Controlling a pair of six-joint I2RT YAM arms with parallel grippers.
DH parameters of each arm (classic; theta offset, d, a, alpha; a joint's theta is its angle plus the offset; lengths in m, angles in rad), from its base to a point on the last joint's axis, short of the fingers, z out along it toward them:
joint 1: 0 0.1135 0.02 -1.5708
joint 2: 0 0 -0.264 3.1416
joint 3: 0.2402 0 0.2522 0
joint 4: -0.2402 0 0.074 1.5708
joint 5: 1.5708 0 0 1.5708
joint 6: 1.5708 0.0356 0 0
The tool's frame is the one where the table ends.
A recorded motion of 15 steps. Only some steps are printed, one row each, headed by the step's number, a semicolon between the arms.
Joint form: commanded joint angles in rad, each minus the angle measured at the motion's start. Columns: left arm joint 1, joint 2, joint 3, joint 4, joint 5, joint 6; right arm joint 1, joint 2, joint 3, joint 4, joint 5, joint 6.
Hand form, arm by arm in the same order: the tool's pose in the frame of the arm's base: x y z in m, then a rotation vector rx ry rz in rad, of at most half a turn. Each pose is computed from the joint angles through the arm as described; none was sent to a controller.
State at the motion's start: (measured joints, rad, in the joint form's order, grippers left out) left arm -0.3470 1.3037 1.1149 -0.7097 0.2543 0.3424; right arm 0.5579 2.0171 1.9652 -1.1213 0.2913 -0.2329
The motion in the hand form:
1: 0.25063 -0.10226 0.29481 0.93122 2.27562 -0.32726; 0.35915 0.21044 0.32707 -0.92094 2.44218 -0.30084
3: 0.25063 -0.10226 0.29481 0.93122 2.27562 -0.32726; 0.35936 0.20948 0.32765 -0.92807 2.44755 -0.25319
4: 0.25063 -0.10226 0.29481 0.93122 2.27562 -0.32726; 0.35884 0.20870 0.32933 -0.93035 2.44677 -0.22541
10: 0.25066 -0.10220 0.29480 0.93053 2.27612 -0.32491; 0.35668 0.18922 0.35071 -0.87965 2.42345 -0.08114
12: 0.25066 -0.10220 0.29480 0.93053 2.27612 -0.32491; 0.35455 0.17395 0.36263 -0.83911 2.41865 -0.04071
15: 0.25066 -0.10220 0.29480 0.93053 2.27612 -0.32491; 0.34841 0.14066 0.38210 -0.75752 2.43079 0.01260
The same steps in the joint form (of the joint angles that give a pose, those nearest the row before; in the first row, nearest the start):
1: -0.0069 0.0038 -0.0023 0.0034 0.0034 -0.0095; -0.0019 -0.0447 0.0335 0.0019 0.0172 -0.0080
3: -0.0069 0.0038 -0.0023 0.0034 0.0034 -0.0095; -0.0072 -0.0469 0.0336 0.0023 -0.0206 -0.0080
4: -0.0069 0.0038 -0.0023 0.0034 0.0034 -0.0095; -0.0099 -0.0515 0.0335 0.0031 -0.0416 -0.0080
10: -0.0069 0.0038 -0.0023 0.0034 0.0015 -0.0095; -0.0580 -0.1068 0.0336 0.0122 -0.1530 -0.0027
12: -0.0069 0.0038 -0.0023 0.0034 0.0015 -0.0095; -0.0927 -0.1400 0.0336 0.0030 -0.1904 0.0004
15: -0.0069 0.0038 -0.0023 0.0034 0.0015 -0.0095; -0.1705 -0.2003 0.0336 -0.0370 -0.2525 0.0042

